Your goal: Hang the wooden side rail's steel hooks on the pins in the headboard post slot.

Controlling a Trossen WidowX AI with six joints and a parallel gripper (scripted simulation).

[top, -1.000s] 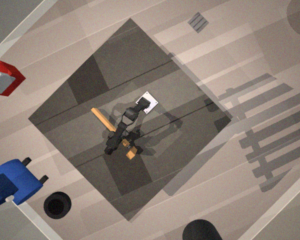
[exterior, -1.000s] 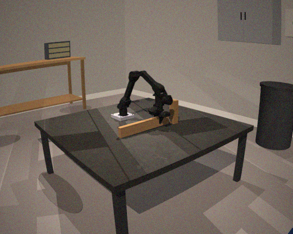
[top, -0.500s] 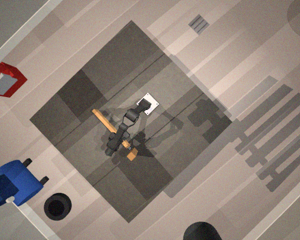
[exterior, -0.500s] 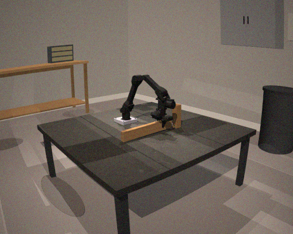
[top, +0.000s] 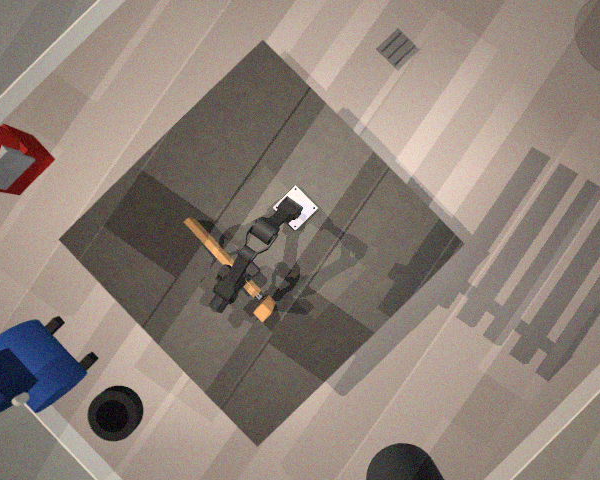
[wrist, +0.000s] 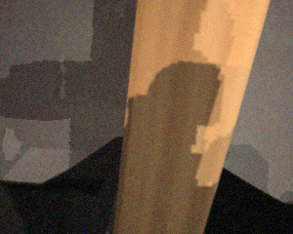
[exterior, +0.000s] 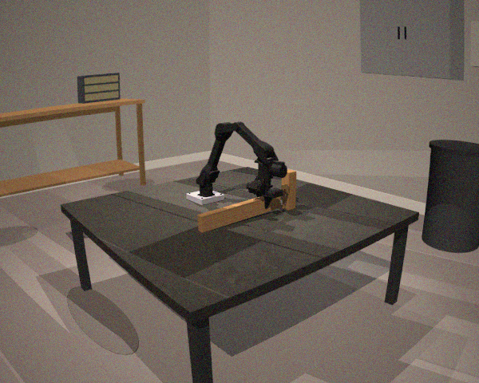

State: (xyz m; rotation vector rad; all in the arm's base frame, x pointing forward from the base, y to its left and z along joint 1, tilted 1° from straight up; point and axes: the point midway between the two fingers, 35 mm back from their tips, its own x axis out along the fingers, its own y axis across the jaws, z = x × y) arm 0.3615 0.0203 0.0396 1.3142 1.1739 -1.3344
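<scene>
My gripper tip is 15 cm to the right of the headboard post, 5 cm below it and 3 cm short of it.
</scene>
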